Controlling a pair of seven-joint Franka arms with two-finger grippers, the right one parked.
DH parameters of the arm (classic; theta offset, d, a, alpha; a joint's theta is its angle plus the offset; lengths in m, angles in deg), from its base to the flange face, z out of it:
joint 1: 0 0.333 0 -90
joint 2: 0 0 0 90
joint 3: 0 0.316 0.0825 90
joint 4: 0 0 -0.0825 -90
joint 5: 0 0.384 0 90
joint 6: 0 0 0.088 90
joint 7: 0 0.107 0 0
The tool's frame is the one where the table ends.
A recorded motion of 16 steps. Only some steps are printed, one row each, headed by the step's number.
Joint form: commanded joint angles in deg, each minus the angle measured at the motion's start. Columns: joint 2, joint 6, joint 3, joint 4, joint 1, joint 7, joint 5.
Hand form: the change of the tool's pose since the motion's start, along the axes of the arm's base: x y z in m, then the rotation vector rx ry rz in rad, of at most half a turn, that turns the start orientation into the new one. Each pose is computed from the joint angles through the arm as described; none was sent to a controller.
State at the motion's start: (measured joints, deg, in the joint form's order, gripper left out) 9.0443 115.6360 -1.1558 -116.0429 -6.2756 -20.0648 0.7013
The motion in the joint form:
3: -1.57 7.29 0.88 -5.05 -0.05 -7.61 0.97
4: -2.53 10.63 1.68 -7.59 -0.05 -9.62 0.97
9: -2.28 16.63 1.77 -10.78 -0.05 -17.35 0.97
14: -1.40 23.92 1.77 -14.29 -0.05 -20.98 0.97
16: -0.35 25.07 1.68 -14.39 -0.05 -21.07 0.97
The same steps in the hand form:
3: -0.0093 0.0096 -0.0133 0.0233 -0.0719 0.1338
4: -0.0150 0.0176 -0.0185 0.0230 -0.1031 0.1817
9: -0.0204 0.0186 -0.0358 0.0250 -0.1494 0.3162
14: -0.0270 0.0188 -0.0582 0.0137 -0.1987 0.3782
16: -0.0263 0.0178 -0.0669 0.0131 -0.1985 0.3778

